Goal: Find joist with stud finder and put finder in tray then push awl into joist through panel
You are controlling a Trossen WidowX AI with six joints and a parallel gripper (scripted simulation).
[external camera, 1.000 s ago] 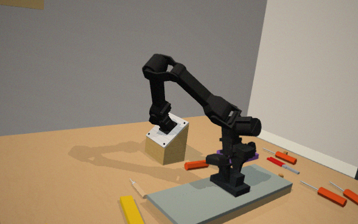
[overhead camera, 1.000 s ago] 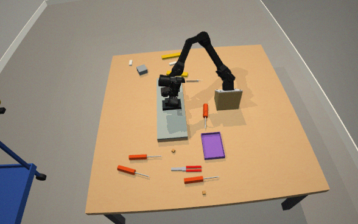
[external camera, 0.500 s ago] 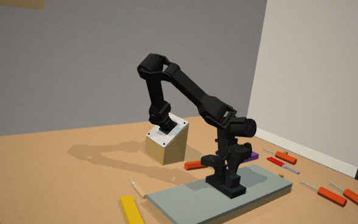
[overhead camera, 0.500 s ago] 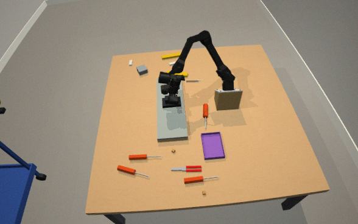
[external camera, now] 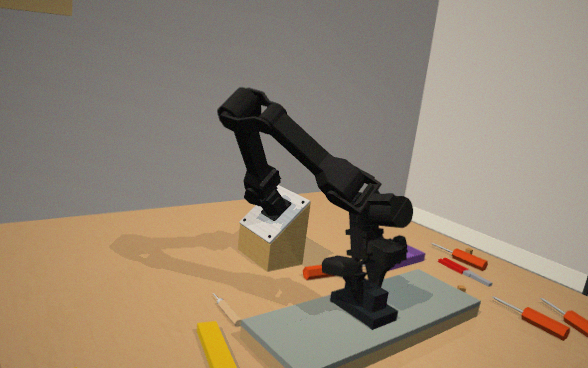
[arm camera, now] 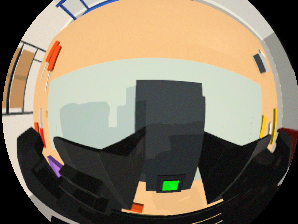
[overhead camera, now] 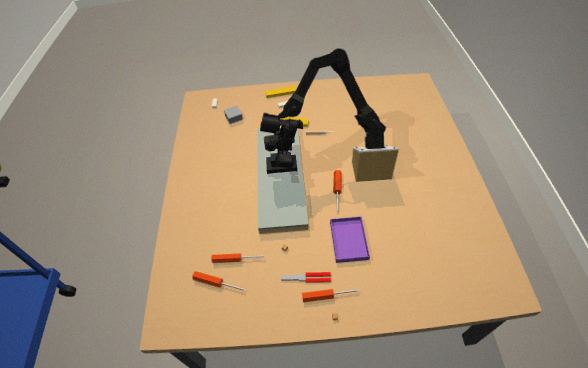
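My gripper tip is now 340 mm to the right of the purple tray, 240 mm past it and 50 mm above it. Round my gripper tip: awl (210 mm to the right, 190 mm behind, 60 mm below); then stud finder (20 mm behind, 20 mm above); then grey cube (370 mm to the right, 210 mm ahead, 50 mm below).
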